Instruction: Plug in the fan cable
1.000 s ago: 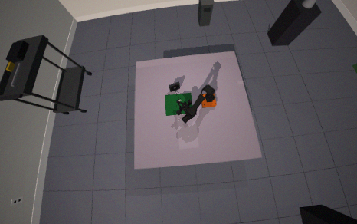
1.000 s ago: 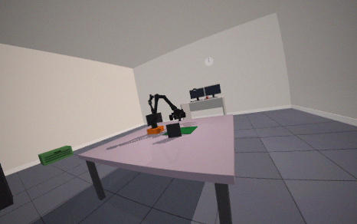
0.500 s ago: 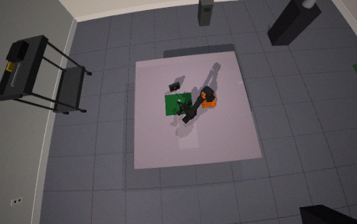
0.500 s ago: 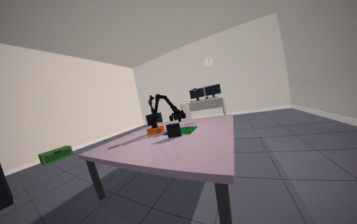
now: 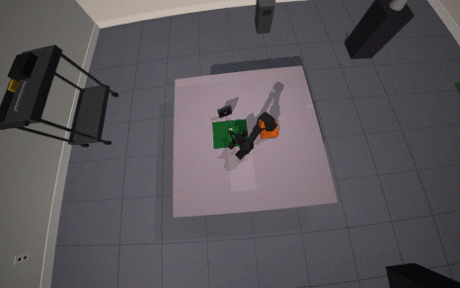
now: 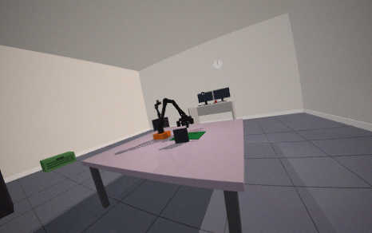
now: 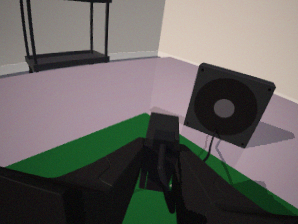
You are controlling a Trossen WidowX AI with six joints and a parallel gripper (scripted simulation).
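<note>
The board lies 1 cm ahead of my gripper tip, 3 cm to the right of it and 12 cm below it. From my gripper tip the other things lie so: fan cable plug (1 cm below); black fan (4 cm ahead, 21 cm to the right, 5 cm below).
</note>
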